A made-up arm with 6 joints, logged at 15 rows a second.
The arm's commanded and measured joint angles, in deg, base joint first. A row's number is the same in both.
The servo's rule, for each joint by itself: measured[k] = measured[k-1] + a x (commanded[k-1-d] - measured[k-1]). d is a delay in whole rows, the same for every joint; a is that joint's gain. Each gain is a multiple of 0.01, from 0.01 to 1. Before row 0 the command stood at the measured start. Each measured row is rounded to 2 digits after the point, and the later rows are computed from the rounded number. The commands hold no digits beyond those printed.
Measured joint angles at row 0: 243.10, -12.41, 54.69, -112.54, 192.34, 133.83
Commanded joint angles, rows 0 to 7: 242.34, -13.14, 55.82, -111.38, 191.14, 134.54; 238.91, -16.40, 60.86, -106.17, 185.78, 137.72; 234.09, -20.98, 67.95, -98.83, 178.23, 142.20; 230.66, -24.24, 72.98, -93.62, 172.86, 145.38; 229.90, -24.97, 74.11, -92.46, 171.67, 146.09; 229.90, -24.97, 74.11, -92.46, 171.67, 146.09; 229.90, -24.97, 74.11, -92.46, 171.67, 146.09; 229.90, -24.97, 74.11, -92.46, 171.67, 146.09
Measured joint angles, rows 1 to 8: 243.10, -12.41, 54.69, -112.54, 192.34, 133.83; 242.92, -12.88, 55.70, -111.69, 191.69, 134.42; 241.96, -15.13, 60.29, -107.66, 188.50, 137.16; 240.07, -18.87, 67.11, -101.21, 182.95, 141.34; 237.81, -22.31, 72.33, -95.67, 177.50, 144.69; 235.91, -24.01, 73.91, -93.33, 174.35, 145.85; 234.47, -24.62, 74.09, -92.69, 172.90, 146.05; 233.37, -24.84, 74.11, -92.52, 172.24, 146.08
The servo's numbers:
d 1
a 0.24 0.64 0.89 0.73 0.54 0.83

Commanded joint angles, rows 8 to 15: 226.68, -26.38, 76.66, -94.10, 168.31, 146.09; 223.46, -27.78, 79.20, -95.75, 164.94, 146.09; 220.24, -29.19, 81.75, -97.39, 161.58, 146.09; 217.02, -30.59, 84.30, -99.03, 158.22, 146.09; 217.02, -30.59, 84.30, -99.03, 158.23, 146.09; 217.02, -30.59, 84.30, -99.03, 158.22, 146.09; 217.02, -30.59, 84.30, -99.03, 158.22, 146.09; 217.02, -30.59, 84.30, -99.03, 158.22, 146.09
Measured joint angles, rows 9 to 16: 232.54, -24.92, 74.11, -92.48, 171.93, 146.09; 231.13, -25.85, 76.38, -93.66, 169.98, 146.09; 229.29, -27.09, 78.89, -95.19, 167.26, 146.09; 227.12, -28.43, 81.44, -96.80, 164.19, 146.09; 224.70, -29.81, 83.99, -98.43, 160.97, 146.09; 222.86, -30.31, 84.27, -98.87, 159.49, 146.09; 221.46, -30.49, 84.30, -98.99, 158.80, 146.09; 220.39, -30.55, 84.30, -99.02, 158.49, 146.09
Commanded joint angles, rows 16 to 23: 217.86, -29.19, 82.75, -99.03, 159.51, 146.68; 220.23, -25.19, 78.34, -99.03, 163.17, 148.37; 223.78, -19.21, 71.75, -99.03, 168.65, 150.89; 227.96, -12.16, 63.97, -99.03, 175.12, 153.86; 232.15, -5.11, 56.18, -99.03, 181.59, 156.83; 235.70, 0.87, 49.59, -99.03, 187.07, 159.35; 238.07, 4.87, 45.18, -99.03, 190.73, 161.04; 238.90, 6.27, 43.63, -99.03, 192.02, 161.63
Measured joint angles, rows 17 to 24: 219.58, -30.58, 84.30, -99.03, 158.34, 146.09; 219.17, -29.69, 82.92, -99.03, 158.97, 146.58; 219.42, -26.81, 78.84, -99.03, 161.24, 148.07; 220.47, -21.95, 72.53, -99.03, 165.24, 150.41; 222.27, -15.68, 64.91, -99.03, 170.58, 153.27; 224.64, -8.92, 57.14, -99.03, 176.53, 156.22; 227.29, -2.65, 50.42, -99.03, 182.22, 158.82; 229.88, 2.16, 45.76, -99.03, 186.82, 160.66
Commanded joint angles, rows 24 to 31: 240.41, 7.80, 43.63, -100.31, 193.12, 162.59; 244.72, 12.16, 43.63, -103.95, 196.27, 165.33; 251.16, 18.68, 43.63, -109.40, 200.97, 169.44; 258.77, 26.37, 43.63, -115.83, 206.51, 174.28; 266.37, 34.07, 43.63, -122.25, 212.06, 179.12; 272.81, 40.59, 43.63, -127.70, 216.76, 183.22; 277.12, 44.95, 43.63, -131.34, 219.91, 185.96; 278.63, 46.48, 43.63, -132.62, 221.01, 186.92
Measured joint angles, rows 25 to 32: 232.04, 4.79, 43.86, -99.03, 189.63, 161.47; 234.05, 6.72, 43.66, -99.96, 191.51, 162.40; 236.61, 10.20, 43.63, -102.87, 194.08, 164.83; 240.10, 15.63, 43.63, -107.64, 197.80, 168.66; 244.58, 22.50, 43.63, -113.62, 202.50, 173.32; 249.81, 29.90, 43.63, -119.92, 207.66, 178.13; 255.33, 36.74, 43.63, -125.60, 212.57, 182.35; 260.56, 41.99, 43.63, -129.79, 216.53, 185.35
